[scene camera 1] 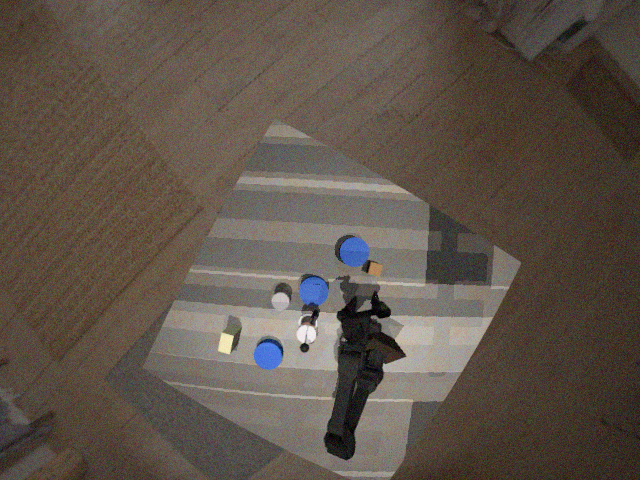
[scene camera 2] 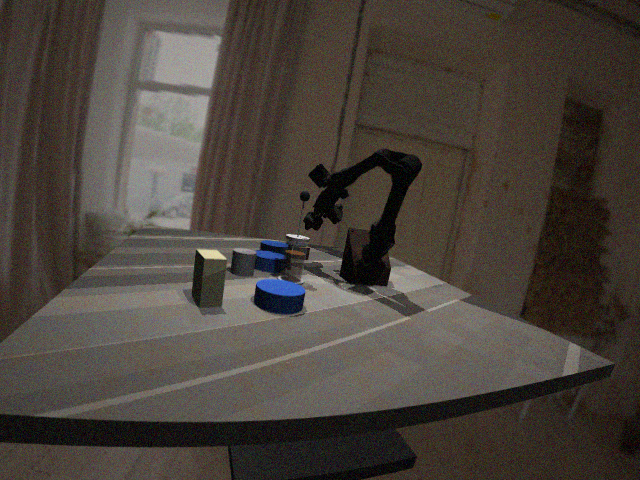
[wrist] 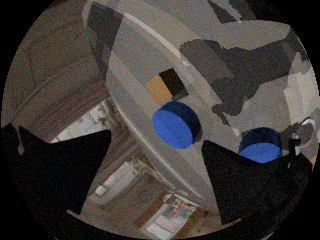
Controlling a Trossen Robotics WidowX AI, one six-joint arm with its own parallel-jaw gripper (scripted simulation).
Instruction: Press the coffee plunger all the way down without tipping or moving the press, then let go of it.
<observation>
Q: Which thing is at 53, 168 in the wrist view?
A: My gripper.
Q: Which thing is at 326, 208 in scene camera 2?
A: My gripper.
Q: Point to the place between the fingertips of my gripper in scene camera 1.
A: At 365, 294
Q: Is my gripper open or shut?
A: Open.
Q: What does my gripper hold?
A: Nothing.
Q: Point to a coffee press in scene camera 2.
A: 295, 250
</observation>
